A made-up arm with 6 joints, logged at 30 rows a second.
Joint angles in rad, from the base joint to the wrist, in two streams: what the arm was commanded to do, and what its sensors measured. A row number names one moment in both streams.
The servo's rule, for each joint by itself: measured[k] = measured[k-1] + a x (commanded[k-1-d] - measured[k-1]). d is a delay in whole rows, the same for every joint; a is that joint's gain. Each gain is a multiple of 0.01, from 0.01 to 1. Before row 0 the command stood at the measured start. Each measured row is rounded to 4 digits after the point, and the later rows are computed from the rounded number. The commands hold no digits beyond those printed.
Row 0, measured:
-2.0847 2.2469 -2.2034 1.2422 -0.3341 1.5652
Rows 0 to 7, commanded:
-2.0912 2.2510 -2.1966 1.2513 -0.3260 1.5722
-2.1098 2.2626 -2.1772 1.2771 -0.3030 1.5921
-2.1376 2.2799 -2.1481 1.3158 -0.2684 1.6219
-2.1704 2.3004 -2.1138 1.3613 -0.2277 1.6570
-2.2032 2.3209 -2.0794 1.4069 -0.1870 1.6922
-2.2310 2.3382 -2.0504 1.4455 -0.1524 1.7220
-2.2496 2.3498 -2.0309 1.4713 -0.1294 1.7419
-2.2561 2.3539 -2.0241 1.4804 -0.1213 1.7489
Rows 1 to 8, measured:
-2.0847 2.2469 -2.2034 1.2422 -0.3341 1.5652
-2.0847 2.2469 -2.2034 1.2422 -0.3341 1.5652
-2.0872 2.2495 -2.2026 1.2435 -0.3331 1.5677
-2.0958 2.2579 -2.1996 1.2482 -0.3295 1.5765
-2.1117 2.2720 -2.1934 1.2577 -0.3222 1.5928
-2.1340 2.2902 -2.1838 1.2722 -0.3109 1.6159
-2.1603 2.3098 -2.1713 1.2911 -0.2960 1.6434
-2.1872 2.3280 -2.1568 1.3127 -0.2788 1.6717
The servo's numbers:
d 2
a 0.38 0.64 0.12 0.14 0.12 0.36

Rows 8 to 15, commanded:
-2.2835 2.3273 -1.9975 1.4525 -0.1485 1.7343
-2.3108 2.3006 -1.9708 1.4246 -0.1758 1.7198
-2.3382 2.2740 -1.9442 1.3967 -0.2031 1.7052
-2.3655 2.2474 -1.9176 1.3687 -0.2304 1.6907
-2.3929 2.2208 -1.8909 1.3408 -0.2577 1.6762
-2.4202 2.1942 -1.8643 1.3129 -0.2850 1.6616
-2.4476 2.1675 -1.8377 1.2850 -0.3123 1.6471
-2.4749 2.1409 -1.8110 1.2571 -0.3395 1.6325
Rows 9 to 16, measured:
-2.2109 2.3420 -2.1417 1.3349 -0.2609 1.6970
-2.2281 2.3496 -2.1276 1.3553 -0.2441 1.7157
-2.2492 2.3353 -2.1120 1.3689 -0.2326 1.7224
-2.2726 2.3131 -2.0951 1.3767 -0.2258 1.7215
-2.2975 2.2881 -2.0770 1.3795 -0.2231 1.7156
-2.3233 2.2621 -2.0579 1.3780 -0.2240 1.7066
-2.3497 2.2357 -2.0379 1.3728 -0.2280 1.6957
-2.3765 2.2091 -2.0171 1.3644 -0.2348 1.6834

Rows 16 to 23, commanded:
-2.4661 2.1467 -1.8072 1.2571 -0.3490 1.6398
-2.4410 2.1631 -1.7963 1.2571 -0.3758 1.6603
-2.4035 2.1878 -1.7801 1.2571 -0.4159 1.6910
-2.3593 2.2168 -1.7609 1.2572 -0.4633 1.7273
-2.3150 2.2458 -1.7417 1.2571 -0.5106 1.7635
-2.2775 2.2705 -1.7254 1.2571 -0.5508 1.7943
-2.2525 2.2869 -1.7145 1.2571 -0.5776 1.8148
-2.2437 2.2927 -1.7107 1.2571 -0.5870 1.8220
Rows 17 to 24, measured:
-2.4035 2.1825 -1.9956 1.3533 -0.2441 1.6703
-2.4306 2.1559 -1.9734 1.3398 -0.2555 1.6567
-2.4441 2.1500 -1.9535 1.3282 -0.2667 1.6506
-2.4429 2.1584 -1.9346 1.3182 -0.2798 1.6541
-2.4279 2.1772 -1.9161 1.3096 -0.2961 1.6674
-2.4018 2.2025 -1.8975 1.3023 -0.3162 1.6890
-2.3688 2.2302 -1.8788 1.2960 -0.3395 1.7158
-2.3341 2.2560 -1.8604 1.2906 -0.3649 1.7441

